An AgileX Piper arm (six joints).
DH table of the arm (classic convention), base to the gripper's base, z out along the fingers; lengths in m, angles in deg. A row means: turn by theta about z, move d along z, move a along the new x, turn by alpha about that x. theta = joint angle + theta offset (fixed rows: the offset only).
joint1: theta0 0; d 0.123; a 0; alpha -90
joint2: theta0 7.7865; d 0; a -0.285; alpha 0
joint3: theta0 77.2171; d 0; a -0.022; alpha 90
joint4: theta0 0; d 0.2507; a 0; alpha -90
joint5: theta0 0; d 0; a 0; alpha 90
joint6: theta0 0; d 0.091; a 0; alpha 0
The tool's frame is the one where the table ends.
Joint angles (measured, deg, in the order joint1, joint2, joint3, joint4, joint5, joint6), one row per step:
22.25, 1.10, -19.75, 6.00, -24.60, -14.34
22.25, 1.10, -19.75, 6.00, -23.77, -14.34
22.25, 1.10, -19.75, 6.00, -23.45, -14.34
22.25, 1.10, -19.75, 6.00, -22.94, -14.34
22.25, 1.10, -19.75, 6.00, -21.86, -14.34
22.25, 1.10, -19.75, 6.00, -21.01, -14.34
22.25, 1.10, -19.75, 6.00, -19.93, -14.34
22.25, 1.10, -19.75, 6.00, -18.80, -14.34
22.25, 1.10, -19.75, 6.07, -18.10, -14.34
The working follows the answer.
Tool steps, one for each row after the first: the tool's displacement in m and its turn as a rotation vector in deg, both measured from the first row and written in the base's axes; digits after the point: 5 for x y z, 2 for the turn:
0.00085, 0.00049, -0.00088, -0.34, 0.75, 0.08
0.00118, 0.00067, -0.00122, -0.48, 1.04, 0.11
0.00170, 0.00097, -0.00177, -0.69, 1.50, 0.16
0.00277, 0.00159, -0.00295, -1.14, 2.48, 0.26
0.00361, 0.00207, -0.00390, -1.49, 3.25, 0.34
0.00464, 0.00267, -0.00512, -1.94, 4.22, 0.45
0.00571, 0.00330, -0.00643, -2.41, 5.25, 0.56
0.00637, 0.00365, -0.00725, -2.64, 5.90, 0.65

Tool pose at each row, in the base's axes (x y z in m, rotation vector in deg; rounded; the steps above come from the unrounded poses):
0.00144, -0.00369, 0.35543, -8.96, 41.05, 11.85
0.00229, -0.00321, 0.35455, -9.24, 41.83, 11.88
0.00262, -0.00302, 0.35421, -9.35, 42.13, 11.88
0.00313, -0.00272, 0.35366, -9.53, 42.61, 11.90
0.00421, -0.00211, 0.35248, -9.90, 43.62, 11.92
0.00504, -0.00162, 0.35153, -10.20, 44.42, 11.94
0.00608, -0.00102, 0.35031, -10.57, 45.44, 11.97
0.00714, -0.00039, 0.34900, -10.96, 46.50, 11.99
0.00780, -0.00004, 0.34818, -11.16, 47.17, 12.06

